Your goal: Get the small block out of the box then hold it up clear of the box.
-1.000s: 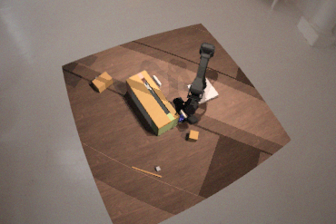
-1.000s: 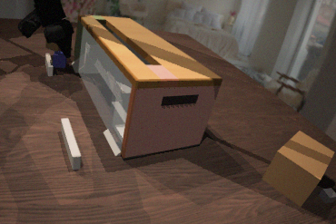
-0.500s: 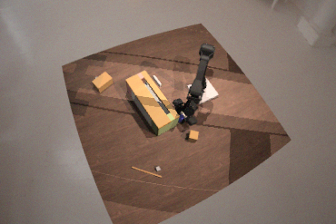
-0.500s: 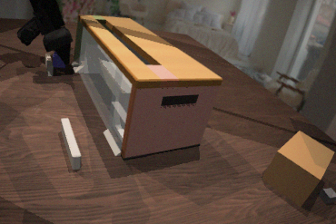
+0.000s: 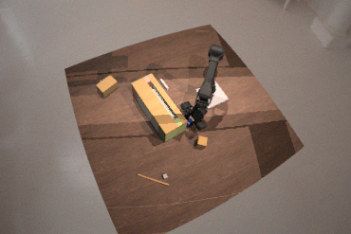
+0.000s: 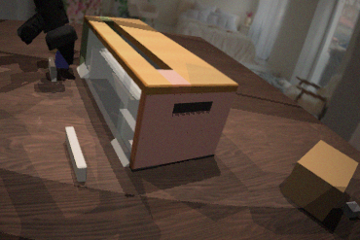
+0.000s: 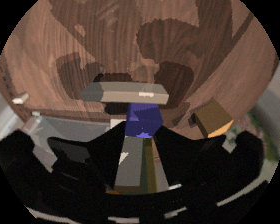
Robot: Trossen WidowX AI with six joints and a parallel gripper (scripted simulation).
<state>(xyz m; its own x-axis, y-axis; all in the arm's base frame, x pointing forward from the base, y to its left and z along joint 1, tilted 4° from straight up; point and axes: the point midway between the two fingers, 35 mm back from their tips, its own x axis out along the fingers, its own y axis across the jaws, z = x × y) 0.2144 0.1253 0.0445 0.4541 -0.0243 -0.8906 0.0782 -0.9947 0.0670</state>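
Right now the orange cube is 140 mm to the left of my gripper tip and 20 mm behind it. The rest, counted from my gripper tip: blue block (20 mm behind); thin stick (330 mm ahead, 200 mm to the left, 20 mm below); orange box (470 mm to the right, 330 mm ahead, 10 mm above).
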